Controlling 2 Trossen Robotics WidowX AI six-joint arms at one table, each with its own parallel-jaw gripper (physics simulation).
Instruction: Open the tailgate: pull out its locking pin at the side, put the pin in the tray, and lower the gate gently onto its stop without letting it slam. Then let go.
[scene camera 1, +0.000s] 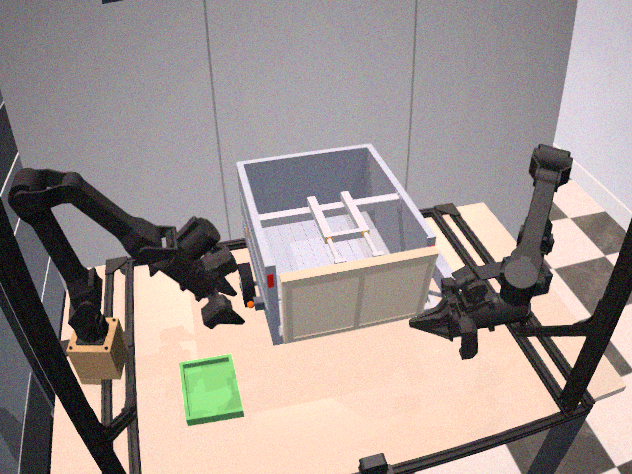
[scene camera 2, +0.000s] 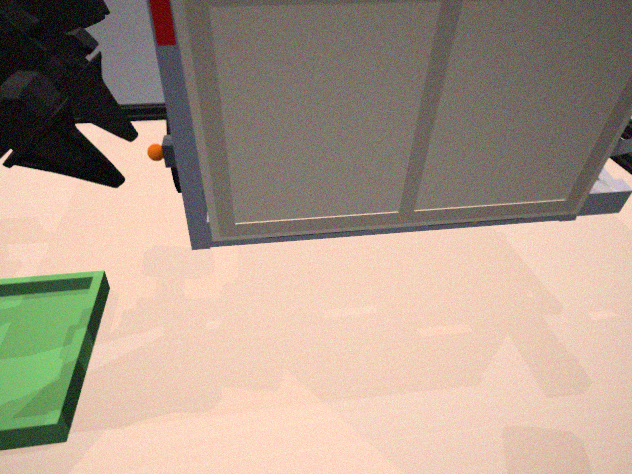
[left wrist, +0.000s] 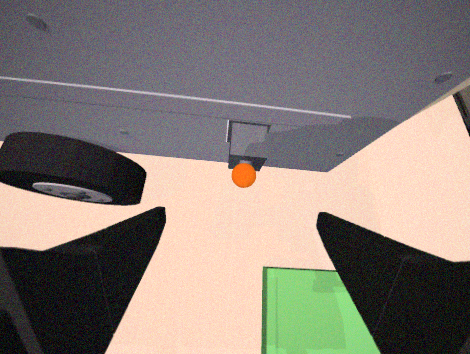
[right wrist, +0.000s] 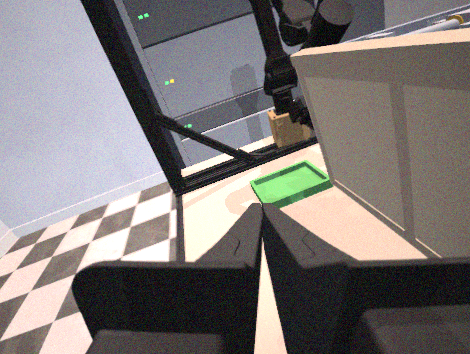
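Where they show: left gripper, fingertip midpoint: (scene camera 1: 239, 308) (scene camera 2: 129, 159) (left wrist: 242, 216); right gripper, fingertip midpoint: (scene camera 1: 408, 323) (right wrist: 260, 211); left arm's base, link origin: (scene camera 1: 92, 334) (right wrist: 285, 110).
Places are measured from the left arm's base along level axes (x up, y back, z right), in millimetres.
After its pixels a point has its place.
The tailgate (scene camera 1: 357, 295) @(x 99, y -547, z 14 mm) (scene camera 2: 321, 112) @(x 89, y -485, z 24 mm) (right wrist: 360, 145) @(x 86, y -499, z 20 mm) stands upright, closing the near end of the grey trailer box. The locking pin's orange ball head (scene camera 1: 250, 304) @(x 13, y -338, z -66 mm) (scene camera 2: 155, 152) @(x 11, y -340, z -64 mm) (left wrist: 244, 175) @(x 15, y -335, z -70 mm) sticks out of a bracket low on the trailer's left side. My left gripper (scene camera 1: 239, 307) @(x 3, y -315, z -65 mm) (scene camera 2: 130, 159) @(x 3, y -315, z -65 mm) (left wrist: 242, 216) @(x 3, y -315, z -65 mm) is open and empty, its fingertips a little short of the pin, which shows between and beyond them. My right gripper (scene camera 1: 411, 322) @(x 132, y -622, z 127 mm) (right wrist: 260, 211) @(x 132, y -622, z 127 mm) is shut and empty, near the tailgate's lower right corner. The green tray (scene camera 1: 211, 390) @(x -101, y -249, z 69 mm) (scene camera 2: 45, 352) @(x -101, y -272, z 64 mm) (left wrist: 305, 310) @(x -101, y -260, z 29 mm) (right wrist: 290, 182) @(x -101, y -238, z 61 mm) holds no pin.
The trailer box (scene camera 1: 255, 219) @(x 171, y -360, z -143 mm) has a black wheel (scene camera 1: 246, 283) @(x -20, y -322, z -170 mm) (left wrist: 75, 170) @(x -12, y -316, z -179 mm) beside the pin and a white ladder-like frame (scene camera 1: 320, 219) @(x 179, y -487, z -122 mm) inside. Black frame rails (scene camera 1: 490, 437) @(x -115, y -802, z 229 mm) edge the table. A wooden block (scene camera 1: 99, 357) @(x -17, y -22, z 50 mm) (right wrist: 286, 129) @(x -41, y -50, z 16 mm) stands under the left arm's side.
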